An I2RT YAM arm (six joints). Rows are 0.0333 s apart.
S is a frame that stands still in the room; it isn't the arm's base.
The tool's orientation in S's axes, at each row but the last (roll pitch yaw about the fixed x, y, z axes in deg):
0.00, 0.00, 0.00
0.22, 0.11, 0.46
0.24, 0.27, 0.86
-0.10, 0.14, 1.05
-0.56, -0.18, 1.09
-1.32, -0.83, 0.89
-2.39, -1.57, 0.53
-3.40, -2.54, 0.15
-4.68, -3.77, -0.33
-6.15, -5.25, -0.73
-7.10, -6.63, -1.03
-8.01, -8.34, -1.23
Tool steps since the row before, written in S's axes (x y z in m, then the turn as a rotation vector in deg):
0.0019, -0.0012, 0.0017, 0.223, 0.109, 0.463
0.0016, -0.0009, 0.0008, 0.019, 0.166, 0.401
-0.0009, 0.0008, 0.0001, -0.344, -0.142, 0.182
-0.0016, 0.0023, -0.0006, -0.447, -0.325, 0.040
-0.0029, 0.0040, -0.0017, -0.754, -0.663, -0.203
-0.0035, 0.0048, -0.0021, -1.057, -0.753, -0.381
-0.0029, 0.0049, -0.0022, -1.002, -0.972, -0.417
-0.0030, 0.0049, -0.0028, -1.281, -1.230, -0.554
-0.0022, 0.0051, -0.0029, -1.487, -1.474, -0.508
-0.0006, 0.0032, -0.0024, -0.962, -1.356, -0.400
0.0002, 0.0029, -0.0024, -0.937, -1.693, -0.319
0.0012, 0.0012, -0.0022, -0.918, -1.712, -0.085
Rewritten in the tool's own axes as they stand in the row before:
0.0019, -0.0012, 0.0017, 0.223, 0.109, 0.463
0.0016, -0.0009, 0.0008, 0.020, 0.167, 0.400
-0.0009, 0.0008, 0.0001, -0.347, -0.136, 0.181
-0.0016, 0.0023, -0.0006, -0.453, -0.317, 0.038
-0.0028, 0.0041, -0.0017, -0.767, -0.647, -0.207
-0.0035, 0.0049, -0.0019, -1.074, -0.728, -0.382
-0.0029, 0.0050, -0.0019, -1.022, -0.946, -0.429
-0.0031, 0.0051, -0.0024, -1.308, -1.195, -0.568
-0.0024, 0.0053, -0.0023, -1.509, -1.444, -0.529
-0.0009, 0.0034, -0.0020, -0.977, -1.327, -0.457
-0.0001, 0.0032, -0.0020, -0.937, -1.670, -0.422
0.0008, 0.0015, -0.0022, -0.884, -1.721, -0.198

